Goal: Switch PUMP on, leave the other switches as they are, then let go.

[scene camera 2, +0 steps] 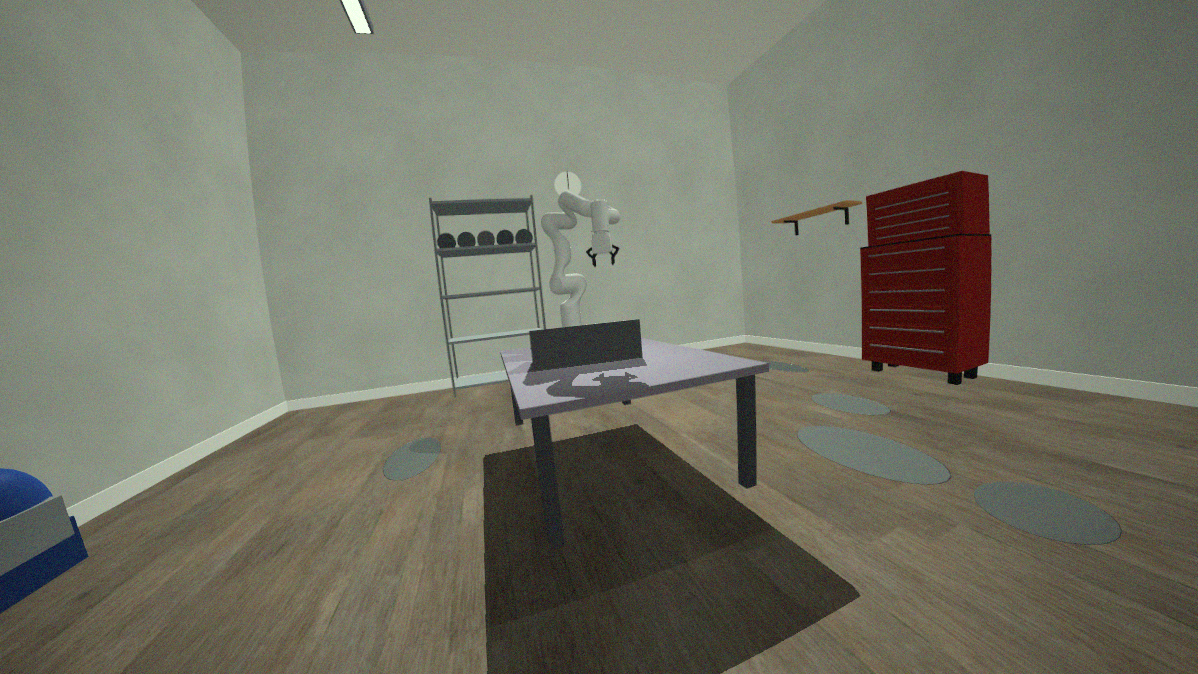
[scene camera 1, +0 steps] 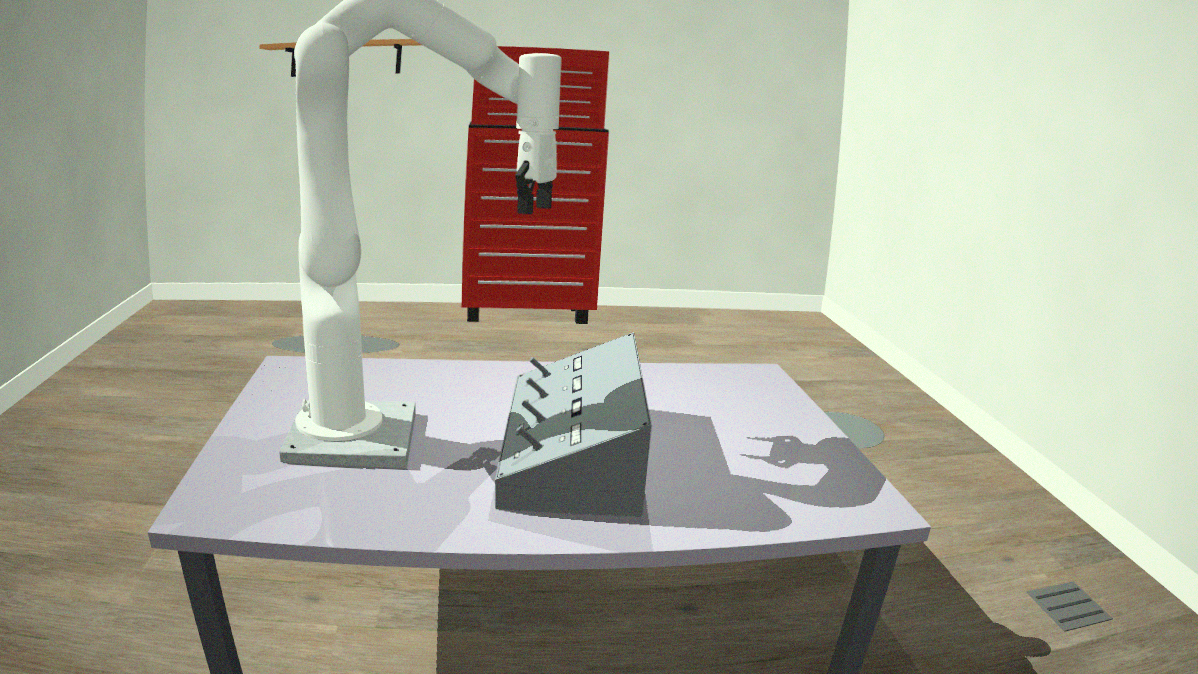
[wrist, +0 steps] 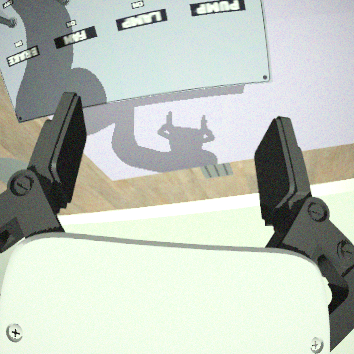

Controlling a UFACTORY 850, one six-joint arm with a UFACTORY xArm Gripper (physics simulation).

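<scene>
The grey switch console (scene camera 1: 578,490) (scene camera 2: 586,345) (wrist: 200,62) stands on the table with a sloped face. The PUMP label (scene camera 1: 577,362) (wrist: 218,7) is farthest from scene camera 1, and the PUMP lever (scene camera 1: 539,367) beside it leans toward the low left edge, the OFF side. The LAMP lever (scene camera 1: 537,387), FAN lever (scene camera 1: 533,410) and BRAKE lever (scene camera 1: 529,438) lean the same way. The PUMP lever does not show in the wrist view. My gripper (scene camera 1: 534,209) (scene camera 2: 603,261) (wrist: 175,122) is open and empty, high above the console and touching nothing.
The table (scene camera 1: 418,536) (scene camera 2: 703,362) carries the console and the arm's base plate (scene camera 1: 343,456). A red tool cabinet (scene camera 1: 530,295) (scene camera 2: 908,297) stands beyond the table. A shelf rack (scene camera 2: 481,206) stands behind the arm in scene camera 2. Arm shadow crosses the console face.
</scene>
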